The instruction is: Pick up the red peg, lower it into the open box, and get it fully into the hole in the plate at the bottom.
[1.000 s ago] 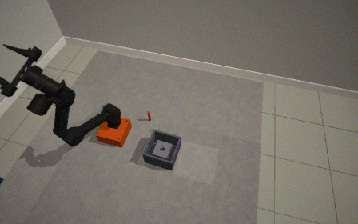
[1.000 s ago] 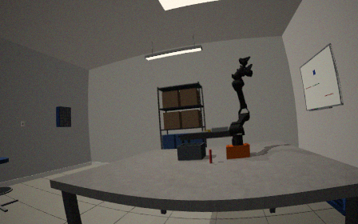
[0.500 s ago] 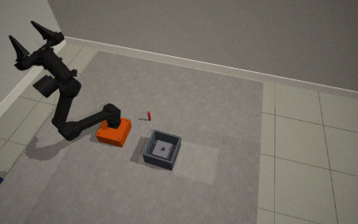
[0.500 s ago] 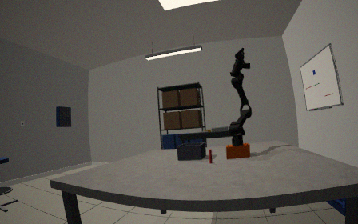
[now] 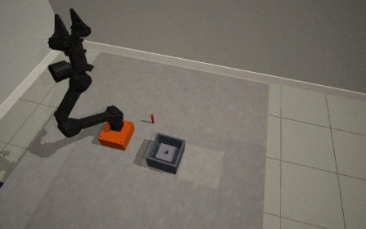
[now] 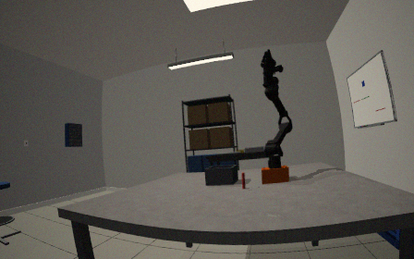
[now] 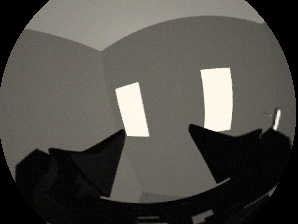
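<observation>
Now: the red peg 210 mm ahead of my gripper tip, 110 mm to the left of it and 710 mm below it. Also, from my gripper tip: grey bottom plate 350 mm ahead, 90 mm to the right, 700 mm below; dark box 350 mm ahead, 90 mm to the right, 720 mm below.
</observation>
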